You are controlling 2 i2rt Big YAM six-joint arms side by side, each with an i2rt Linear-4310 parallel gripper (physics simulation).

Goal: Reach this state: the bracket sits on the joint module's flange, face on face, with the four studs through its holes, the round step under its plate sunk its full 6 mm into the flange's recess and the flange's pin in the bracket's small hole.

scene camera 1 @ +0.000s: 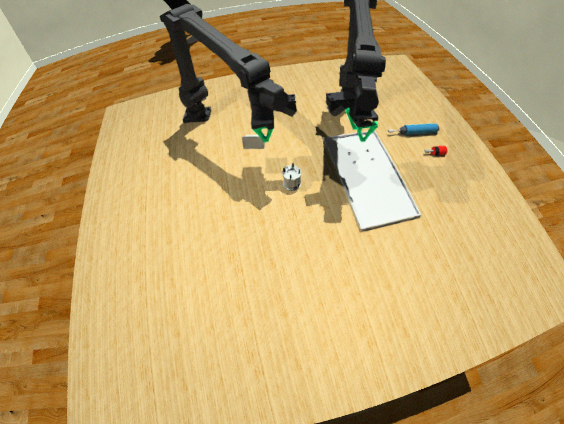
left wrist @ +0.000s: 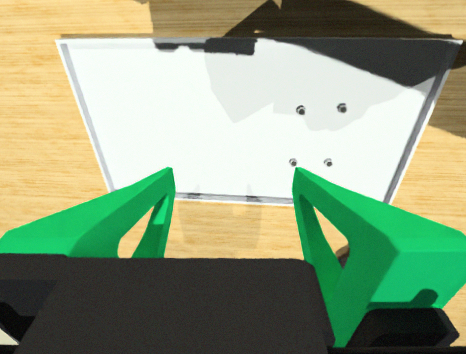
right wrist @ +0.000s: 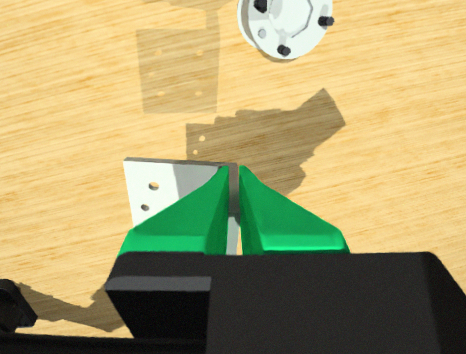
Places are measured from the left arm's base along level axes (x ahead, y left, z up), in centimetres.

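Where they show: left gripper, fingertip midpoint: [scene camera 1: 358, 135] [left wrist: 233, 177]; right gripper, fingertip midpoint: [scene camera 1: 266, 141] [right wrist: 233, 176]; right arm's base at its link origin: [scene camera 1: 197, 115] [right wrist: 0, 301].
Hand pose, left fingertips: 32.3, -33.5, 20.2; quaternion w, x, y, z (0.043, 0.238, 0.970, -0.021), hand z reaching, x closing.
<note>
After its pixels a point has its place, as x, y, z.
The bracket [scene camera 1: 252, 142] {9.3, -57.6, 15.6} [right wrist: 150, 172] {7.4, -52.0, 12.8}, a light grey angled part with holes in its plate, hangs above the table, its shadow apart from it. My right gripper [scene camera 1: 265, 140] {12.0, -54.0, 15.6} [right wrist: 233, 176] {12.0, -54.0, 15.6} is shut on the bracket's thin upright edge; the fingers hide part of it. The joint module [scene camera 1: 292, 179] {23.2, -52.9, 5.8} [right wrist: 306, 43] {20.7, -53.7, 6.0}, a short silver cylinder, stands upright lower right of the bracket in scene camera 1. Dark studs and a small grey round spot show on its flange, partly cut off in the right wrist view. My left gripper [scene camera 1: 359, 131] {32.3, -33.5, 20.2} [left wrist: 233, 177] {32.3, -33.5, 20.2} is open and empty above the tray's near edge.
A white tray [scene camera 1: 382, 200] {46.3, -32.9, 0.4} [left wrist: 150, 125] {46.6, -34.2, 0.4} with four small nuts lies right of the module in scene camera 1. A blue-handled tool [scene camera 1: 421, 130] {35.4, 6.5, 3.0} and a short red-handled tool [scene camera 1: 440, 151] {47.5, 3.0, 2.6} lie farther right on the table.
</note>
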